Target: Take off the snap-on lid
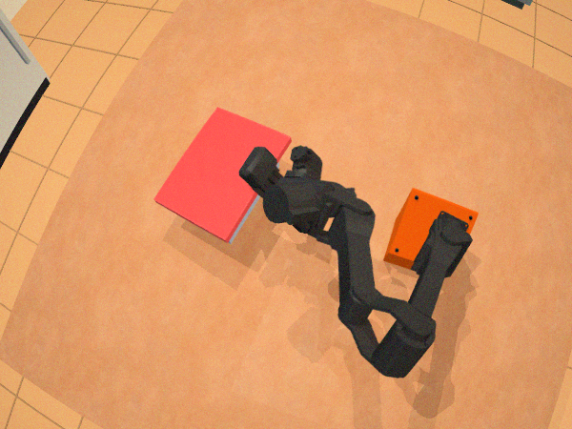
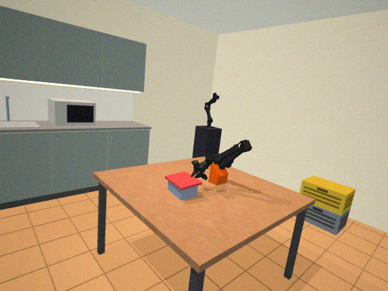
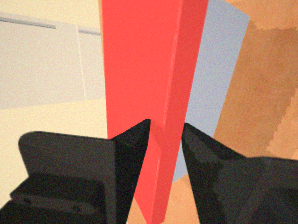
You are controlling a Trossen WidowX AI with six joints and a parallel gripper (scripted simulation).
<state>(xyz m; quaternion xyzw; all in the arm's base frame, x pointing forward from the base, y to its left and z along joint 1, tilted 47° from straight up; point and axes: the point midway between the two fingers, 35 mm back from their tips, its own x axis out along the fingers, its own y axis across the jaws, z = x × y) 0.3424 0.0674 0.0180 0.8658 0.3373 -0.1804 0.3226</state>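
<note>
The red lid is 80 mm ahead of my gripper tip and 10 mm to the right of it. From my gripper tip the other things lie so: storage box 80 mm ahead, 60 mm below, 10 mm to the right.
</note>
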